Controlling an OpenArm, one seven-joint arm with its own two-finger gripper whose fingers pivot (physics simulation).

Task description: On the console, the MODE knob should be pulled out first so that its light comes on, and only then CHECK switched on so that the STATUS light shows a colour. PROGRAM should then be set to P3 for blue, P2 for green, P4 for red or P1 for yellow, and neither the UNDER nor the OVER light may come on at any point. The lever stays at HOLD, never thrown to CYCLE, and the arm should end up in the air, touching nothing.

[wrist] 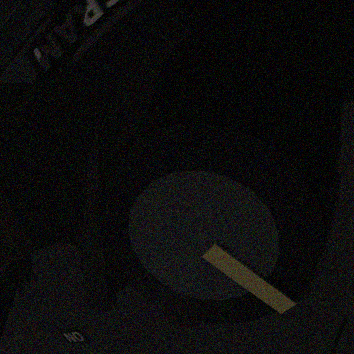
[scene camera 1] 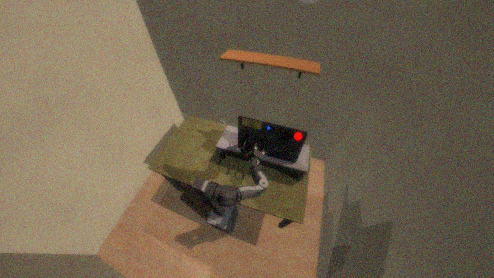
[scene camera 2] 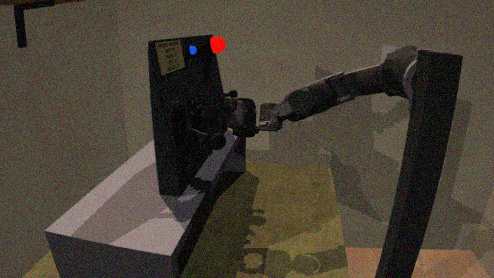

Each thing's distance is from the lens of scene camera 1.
pale plinth (scene camera 1: 301, 164): 129 cm
